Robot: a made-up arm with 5 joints. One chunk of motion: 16 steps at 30 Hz.
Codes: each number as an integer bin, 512 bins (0 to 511) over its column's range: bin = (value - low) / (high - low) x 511, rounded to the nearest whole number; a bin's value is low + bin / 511 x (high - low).
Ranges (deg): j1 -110..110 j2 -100.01..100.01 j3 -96.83..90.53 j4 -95.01..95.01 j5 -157.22..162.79
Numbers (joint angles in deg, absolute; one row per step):
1: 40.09 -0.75 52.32 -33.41 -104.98
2: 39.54 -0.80 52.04 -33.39 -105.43
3: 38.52 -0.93 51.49 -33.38 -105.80
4: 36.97 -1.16 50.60 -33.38 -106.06
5: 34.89 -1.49 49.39 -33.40 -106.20
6: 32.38 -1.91 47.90 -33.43 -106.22
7: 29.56 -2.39 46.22 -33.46 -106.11
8: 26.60 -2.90 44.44 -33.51 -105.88
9: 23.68 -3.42 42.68 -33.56 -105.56
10: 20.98 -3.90 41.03 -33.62 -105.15
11: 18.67 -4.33 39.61 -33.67 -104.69
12: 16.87 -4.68 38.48 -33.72 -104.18
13: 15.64 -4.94 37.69 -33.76 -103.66
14: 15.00 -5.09 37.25 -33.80 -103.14
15: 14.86 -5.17 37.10 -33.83 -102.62
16: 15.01 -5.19 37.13 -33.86 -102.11
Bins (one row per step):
1: 349 254 407 166 83
2: 347 253 406 166 83
3: 345 253 405 166 82
4: 341 253 402 166 82
5: 337 252 399 166 81
6: 331 251 395 166 81
7: 324 249 390 166 82
8: 317 248 385 165 82
9: 311 247 380 165 82
10: 304 246 376 165 83
11: 299 244 372 165 84
12: 295 244 369 165 85
13: 292 243 367 165 86
14: 290 242 366 165 86
15: 290 242 365 165 87
16: 290 242 365 164 88

